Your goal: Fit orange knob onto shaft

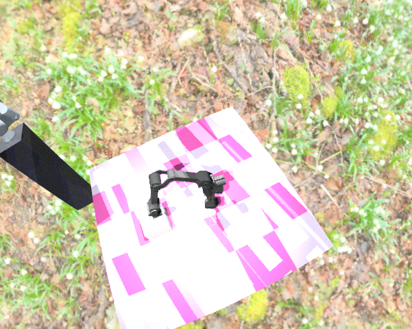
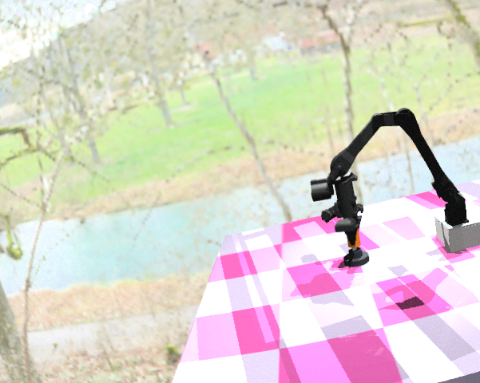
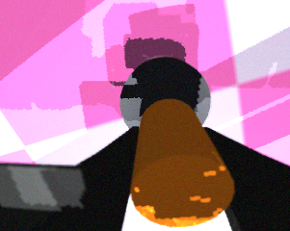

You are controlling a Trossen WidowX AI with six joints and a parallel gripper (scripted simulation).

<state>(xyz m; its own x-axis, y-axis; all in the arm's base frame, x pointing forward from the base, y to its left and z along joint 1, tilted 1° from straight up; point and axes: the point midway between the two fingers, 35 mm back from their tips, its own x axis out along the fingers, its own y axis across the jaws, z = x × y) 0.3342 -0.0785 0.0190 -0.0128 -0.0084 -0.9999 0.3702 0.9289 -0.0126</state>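
Right now my gripper tip is 4 cm above the round pedestal. Round my gripper tip: orange knob: 3 cm above.
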